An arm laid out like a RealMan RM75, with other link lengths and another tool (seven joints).
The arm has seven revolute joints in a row. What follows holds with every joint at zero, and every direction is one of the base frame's.
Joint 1 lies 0.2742 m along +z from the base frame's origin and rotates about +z.
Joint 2 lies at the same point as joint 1 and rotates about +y.
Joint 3 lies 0.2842 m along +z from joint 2 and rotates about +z.
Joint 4 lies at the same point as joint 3 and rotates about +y.
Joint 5 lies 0.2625 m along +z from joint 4 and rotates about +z.
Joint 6 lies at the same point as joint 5 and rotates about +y.
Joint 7 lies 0.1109 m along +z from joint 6 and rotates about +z.
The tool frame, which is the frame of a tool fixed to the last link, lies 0.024 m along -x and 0.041 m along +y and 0.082 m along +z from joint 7; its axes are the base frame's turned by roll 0, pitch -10.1 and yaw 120.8 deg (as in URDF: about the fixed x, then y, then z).
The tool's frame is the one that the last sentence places.
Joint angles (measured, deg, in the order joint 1, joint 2, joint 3, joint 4, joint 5, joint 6, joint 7), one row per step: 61.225, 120.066, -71.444, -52.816, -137.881, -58.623, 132.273; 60.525, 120.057, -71.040, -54.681, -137.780, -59.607, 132.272; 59.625, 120.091, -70.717, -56.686, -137.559, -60.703, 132.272; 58.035, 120.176, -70.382, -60.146, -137.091, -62.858, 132.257; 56.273, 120.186, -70.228, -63.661, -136.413, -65.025, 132.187; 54.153, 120.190, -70.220, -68.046, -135.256, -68.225, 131.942; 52.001, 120.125, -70.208, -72.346, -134.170, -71.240, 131.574; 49.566, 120.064, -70.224, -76.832, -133.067, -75.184, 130.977; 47.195, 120.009, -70.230, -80.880, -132.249, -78.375, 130.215; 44.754, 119.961, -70.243, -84.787, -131.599, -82.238, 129.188; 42.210, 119.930, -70.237, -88.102, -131.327, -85.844, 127.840; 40.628, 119.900, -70.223, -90.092, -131.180, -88.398, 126.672; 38.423, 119.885, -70.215, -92.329, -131.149, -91.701, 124.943
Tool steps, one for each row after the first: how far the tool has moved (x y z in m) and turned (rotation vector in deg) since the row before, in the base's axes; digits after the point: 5 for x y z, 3 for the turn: -0.00243, -0.00164, 0.00667, 0.207, 0.520, 0.398; -0.00150, -0.00264, 0.00644, 0.081, 0.558, 0.328; -0.00189, -0.00648, 0.00983, -0.214, 0.716, 0.621; -0.00066, -0.00744, 0.00991, -0.261, 0.627, 0.673; -0.00124, -0.01247, 0.01095, -0.946, 0.522, 1.150; 0.00015, -0.01252, 0.01119, -0.706, 0.264, 1.279; 0.00364, -0.01639, 0.01019, -1.413, -0.375, 1.309; 0.00516, -0.01438, 0.00928, -0.822, -0.571, 1.295; 0.00827, -0.01671, 0.00768, -1.386, -1.273, 1.259; 0.01232, -0.01548, 0.00594, -1.301, -1.717, 0.917; 0.00872, -0.01081, 0.00328, -1.102, -1.381, 0.754; 0.01398, -0.01403, 0.00327, -1.601, -1.992, 0.698
